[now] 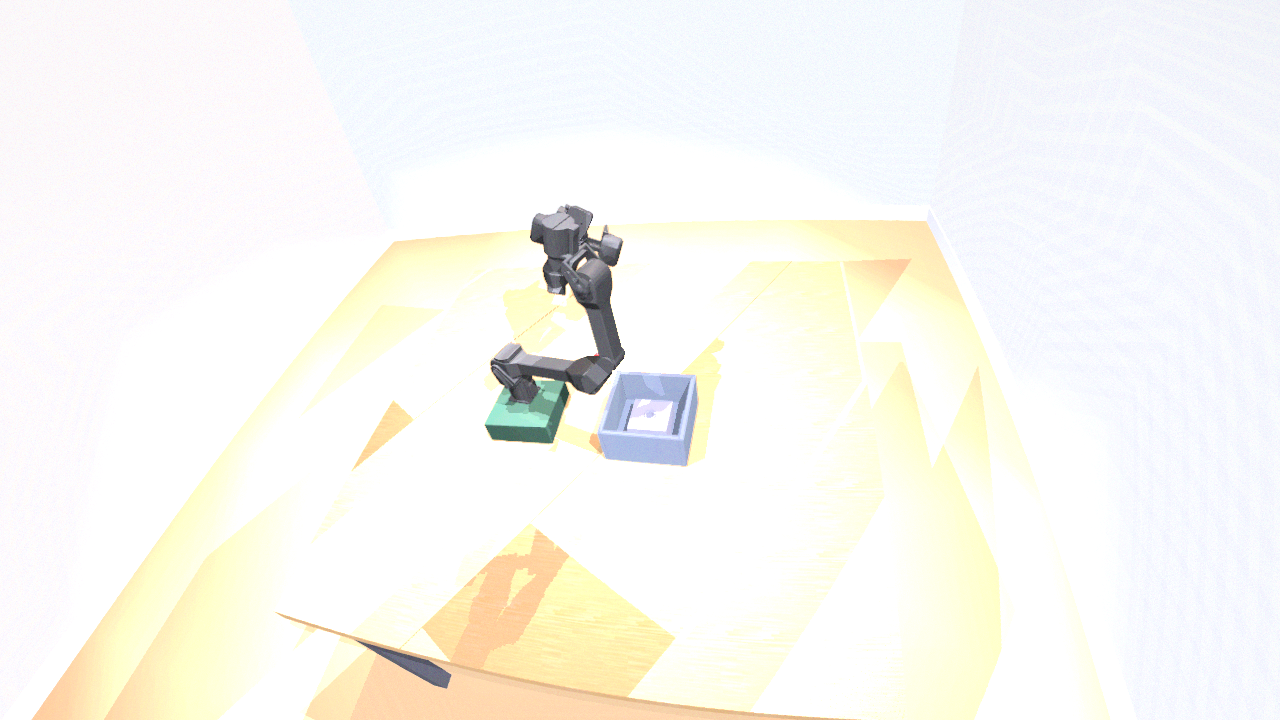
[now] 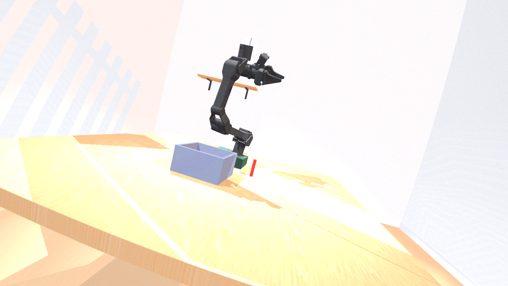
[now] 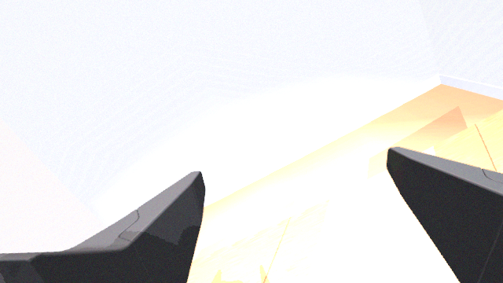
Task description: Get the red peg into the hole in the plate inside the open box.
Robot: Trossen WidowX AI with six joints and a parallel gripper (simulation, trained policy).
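Right now the red peg is 4 cm behind my gripper tip, 4 cm to the right of it and 41 cm below it. Also, from my gripper tip: blue-grey box: 15 cm ahead, 18 cm to the right, 42 cm below.
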